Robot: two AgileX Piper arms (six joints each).
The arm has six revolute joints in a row. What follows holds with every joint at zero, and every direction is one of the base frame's.
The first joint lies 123 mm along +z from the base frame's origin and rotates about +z.
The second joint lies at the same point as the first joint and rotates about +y.
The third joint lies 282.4 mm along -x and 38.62 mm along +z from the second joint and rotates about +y.
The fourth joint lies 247.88 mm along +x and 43.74 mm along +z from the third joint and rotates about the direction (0.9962, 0, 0.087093).
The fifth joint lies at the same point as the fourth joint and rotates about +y.
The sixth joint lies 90.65 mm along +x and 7.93 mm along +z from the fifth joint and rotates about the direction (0.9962, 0, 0.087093).
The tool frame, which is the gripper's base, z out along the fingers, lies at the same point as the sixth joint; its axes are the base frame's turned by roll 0, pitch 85.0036 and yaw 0 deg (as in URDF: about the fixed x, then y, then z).
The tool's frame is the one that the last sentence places.
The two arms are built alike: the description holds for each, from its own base.
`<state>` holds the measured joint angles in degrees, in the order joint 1, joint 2, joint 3, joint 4, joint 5, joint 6, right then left.
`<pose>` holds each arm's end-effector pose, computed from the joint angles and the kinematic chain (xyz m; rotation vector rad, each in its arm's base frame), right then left.
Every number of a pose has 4 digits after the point. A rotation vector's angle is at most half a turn.
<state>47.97 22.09 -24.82 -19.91 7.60 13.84 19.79 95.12 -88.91 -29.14 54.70 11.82</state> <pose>0.0628 0.0636 0.3214 -0.6864 1.4303 0.5416 0.3567 0.0899 0.3515 -0.3724 2.3907 -0.3976</pose>
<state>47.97 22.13 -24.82 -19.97 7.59 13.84 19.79 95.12 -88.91 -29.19 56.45 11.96</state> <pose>0.0629 0.0637 0.3214 -0.6873 1.4303 0.5406 0.3547 0.0883 0.3502 -0.3633 2.4178 -0.4132</pose>
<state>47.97 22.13 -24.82 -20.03 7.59 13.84 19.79 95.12 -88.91 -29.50 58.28 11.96</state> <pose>0.0629 0.0637 0.3214 -0.6878 1.4299 0.5397 0.3528 0.0864 0.3491 -0.3582 2.4437 -0.4362</pose>
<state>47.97 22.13 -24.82 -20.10 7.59 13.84 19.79 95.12 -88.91 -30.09 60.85 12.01</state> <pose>0.0629 0.0636 0.3214 -0.6885 1.4293 0.5386 0.3501 0.0836 0.3478 -0.3501 2.4786 -0.4717</pose>
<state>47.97 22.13 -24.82 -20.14 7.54 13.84 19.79 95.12 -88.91 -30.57 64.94 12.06</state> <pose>0.0629 0.0637 0.3214 -0.6888 1.4282 0.5384 0.3453 0.0797 0.3457 -0.3339 2.5371 -0.5200</pose>
